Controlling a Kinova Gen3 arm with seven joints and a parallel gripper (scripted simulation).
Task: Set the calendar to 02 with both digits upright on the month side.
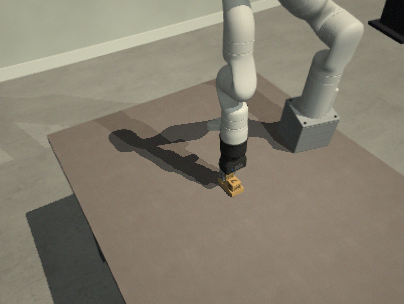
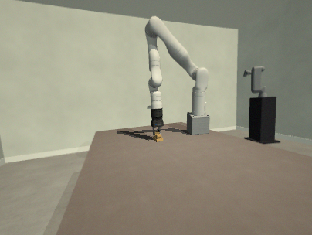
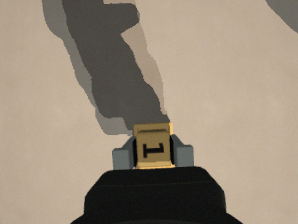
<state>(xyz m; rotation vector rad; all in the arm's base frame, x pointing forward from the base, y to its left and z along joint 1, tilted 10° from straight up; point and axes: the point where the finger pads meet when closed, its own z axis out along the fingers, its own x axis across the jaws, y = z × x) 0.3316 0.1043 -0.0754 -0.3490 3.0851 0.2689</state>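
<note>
My hand is 1 cm above the orange cube. Round my hand: tray (4 cm below, 2 cm to the left, 1 cm behind).
</note>
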